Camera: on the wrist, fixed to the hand. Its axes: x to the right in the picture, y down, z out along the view.
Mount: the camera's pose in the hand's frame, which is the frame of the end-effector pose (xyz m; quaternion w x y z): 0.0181 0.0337 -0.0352 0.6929 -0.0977 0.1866 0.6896
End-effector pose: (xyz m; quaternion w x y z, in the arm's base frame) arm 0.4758 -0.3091 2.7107 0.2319 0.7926 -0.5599 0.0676
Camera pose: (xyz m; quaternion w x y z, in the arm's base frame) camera 0.4568 -0.3179 2.7583 0.2960 0.1278 -0.8978 0.2999
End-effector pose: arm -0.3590 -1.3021 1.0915 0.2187 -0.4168 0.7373 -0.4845
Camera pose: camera -0.4082 -1.2922 1.0781 0.3074 0.2887 0.8865 -0.1906
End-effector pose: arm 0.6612 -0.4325 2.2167 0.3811 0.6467 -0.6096 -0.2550
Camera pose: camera 0.6714 -0.4427 2.2666 0.6168 0.0381 -0.7723 0.1472
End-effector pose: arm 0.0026 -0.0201 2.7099 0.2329 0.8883 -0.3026 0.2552
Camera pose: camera -0.0181 -0.0316 2.7562 0.1286 0.3364 -0.8037 0.4736
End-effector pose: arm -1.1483 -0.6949 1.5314 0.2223 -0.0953 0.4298 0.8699
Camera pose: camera -1.1810 -0.7351 1.5272 0.5354 -0.0463 -0.3200 -0.7803
